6 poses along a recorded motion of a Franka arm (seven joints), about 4.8 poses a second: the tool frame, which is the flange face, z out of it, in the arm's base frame.
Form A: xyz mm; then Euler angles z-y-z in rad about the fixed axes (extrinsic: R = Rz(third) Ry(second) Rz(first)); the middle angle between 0 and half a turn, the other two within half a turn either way.
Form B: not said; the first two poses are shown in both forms.
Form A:
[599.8, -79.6, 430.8, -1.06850, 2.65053, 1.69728]
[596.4, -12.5, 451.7, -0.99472, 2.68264, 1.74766]
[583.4, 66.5, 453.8, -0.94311, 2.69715, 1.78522]
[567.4, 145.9, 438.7, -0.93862, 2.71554, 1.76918]
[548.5, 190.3, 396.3, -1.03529, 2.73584, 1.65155]
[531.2, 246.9, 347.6, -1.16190, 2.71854, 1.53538]
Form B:
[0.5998, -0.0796, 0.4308, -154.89, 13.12, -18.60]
[0.5964, -0.0125, 0.4517, -157.49, 13.96, -20.08]
[0.5834, 0.0665, 0.4538, -158.92, 14.63, -20.94]
[0.5674, 0.1459, 0.4387, -159.89, 14.14, -22.34]
[0.5485, 0.1903, 0.3963, -159.72, 11.62, -23.97]
[0.5312, 0.2469, 0.3476, -157.55, 9.39, -23.59]

